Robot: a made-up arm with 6 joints.
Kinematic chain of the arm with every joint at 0, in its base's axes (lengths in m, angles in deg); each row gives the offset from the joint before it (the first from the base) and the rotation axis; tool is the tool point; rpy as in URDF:
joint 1: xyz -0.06 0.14 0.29 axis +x
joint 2: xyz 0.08 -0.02 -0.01 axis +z
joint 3: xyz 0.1 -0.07 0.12 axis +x
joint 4: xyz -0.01 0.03 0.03 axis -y
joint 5: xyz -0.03 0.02 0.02 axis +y
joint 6: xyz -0.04 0 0.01 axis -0.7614 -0.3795 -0.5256
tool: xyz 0.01 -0.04 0.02 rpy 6.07 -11.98 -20
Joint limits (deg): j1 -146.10..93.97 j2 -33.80..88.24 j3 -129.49..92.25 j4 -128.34..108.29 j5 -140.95..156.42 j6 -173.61..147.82
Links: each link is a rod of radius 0.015 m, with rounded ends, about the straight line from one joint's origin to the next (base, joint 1, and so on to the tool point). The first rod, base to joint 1, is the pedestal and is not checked.
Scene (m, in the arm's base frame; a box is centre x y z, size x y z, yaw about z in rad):
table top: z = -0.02
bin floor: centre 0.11 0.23 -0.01 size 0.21 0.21 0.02 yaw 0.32
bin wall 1: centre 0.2 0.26 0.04 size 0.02 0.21 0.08 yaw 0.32
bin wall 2: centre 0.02 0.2 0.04 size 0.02 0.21 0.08 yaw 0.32
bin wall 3: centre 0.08 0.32 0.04 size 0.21 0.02 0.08 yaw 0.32
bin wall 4: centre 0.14 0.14 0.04 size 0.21 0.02 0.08 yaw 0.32
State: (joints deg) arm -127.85 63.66 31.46 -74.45 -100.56 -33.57
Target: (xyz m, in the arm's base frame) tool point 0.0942 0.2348 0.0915
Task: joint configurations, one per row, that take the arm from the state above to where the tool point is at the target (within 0.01 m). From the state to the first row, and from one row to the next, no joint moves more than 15 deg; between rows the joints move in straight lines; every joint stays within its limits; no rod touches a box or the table.
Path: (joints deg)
1: -129.06 66.73 33.69 -78.62 -92.75 -46.65
2: -130.28 69.80 35.92 -82.78 -84.95 -59.73
3: -131.49 72.88 38.15 -86.95 -77.14 -72.81
4: -132.70 75.95 40.38 -91.12 -69.34 -85.89
5: -133.92 79.02 42.61 -95.28 -61.53 -98.97
6: -135.13 82.10 44.84 -99.45 -53.73 -112.05
7: -136.35 85.17 47.07 -103.62 -45.92 -125.13
8: -137.56 88.24 49.30 -107.78 -38.11 -138.21

